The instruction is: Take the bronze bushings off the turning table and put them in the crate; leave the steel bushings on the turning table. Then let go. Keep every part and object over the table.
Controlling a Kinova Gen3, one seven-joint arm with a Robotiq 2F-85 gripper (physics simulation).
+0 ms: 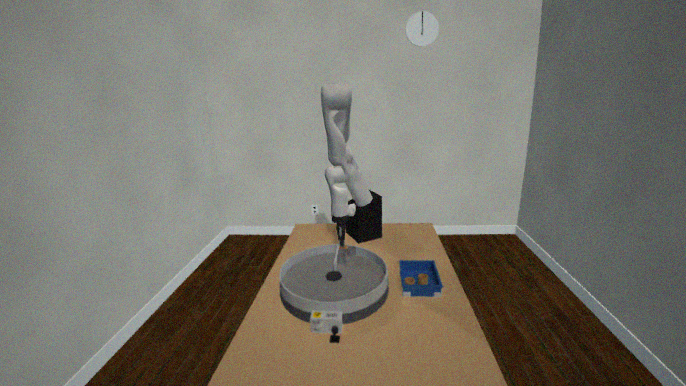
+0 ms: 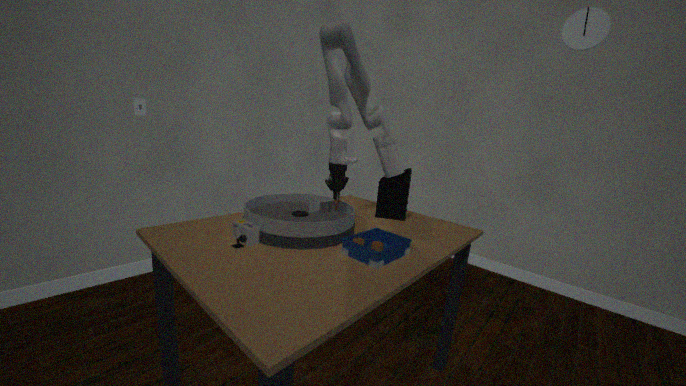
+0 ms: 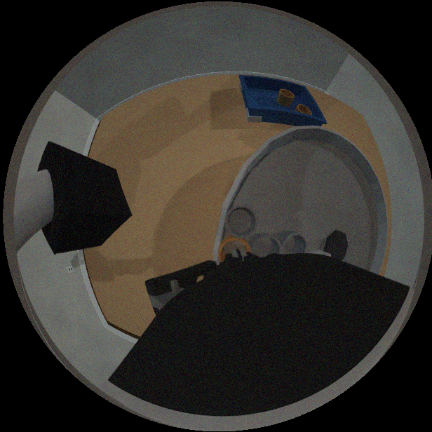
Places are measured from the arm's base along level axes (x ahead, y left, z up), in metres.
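Where they show: gripper, fingertip midpoint: [image 1: 342, 246] [image 2: 336, 200]; arm's base, origin of the base link: [image 1: 364, 201] [image 2: 395, 175].
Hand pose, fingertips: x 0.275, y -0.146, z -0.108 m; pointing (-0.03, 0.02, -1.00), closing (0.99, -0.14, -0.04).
Observation:
Each offset is from my fingertips to the top centre of the thing. "spot": to the spot under its first point.
The grey turning table [image 1: 331, 301] [image 2: 307, 226] [image 3: 240, 171] stands mid-table. One bronze bushing @(dx -0.002, dy +0.004, dz -0.003 m) [image 3: 224, 245] [image 1: 344, 248] stands at its far rim, next to three steel bushings [image 3: 240, 220] [image 3: 264, 245] [image 3: 294, 243]. My gripper [image 1: 341, 243] [image 2: 336, 194] [image 3: 238, 252] is shut and empty. Its tips hang right over the bronze bushing, at or in its bore; I cannot tell whether they touch it. The blue crate @(dx +0.195, dy +0.290, dz -0.044 m) [image 1: 405, 282] [image 2: 355, 250] [image 3: 257, 100] stands right of the turning table and holds two bronze bushings @(dx +0.229, dy +0.239, dz -0.051 m) [image 1: 409, 279] @(dx +0.212, dy +0.299, dz -0.051 m) [image 1: 423, 277] [image 3: 285, 97] [image 3: 304, 109].
The arm's black base block [image 1: 367, 218] [image 2: 393, 194] [image 3: 80, 197] stands behind the turning table. A small control box @(spot: dx +0.426, dy -0.094, dz -0.048 m) [image 1: 326, 322] [image 2: 241, 230] sits at the turning table's front. A dark hub @(dx +0.175, dy -0.052, dz -0.033 m) [image 1: 333, 275] [image 3: 335, 243] marks the disc's centre.

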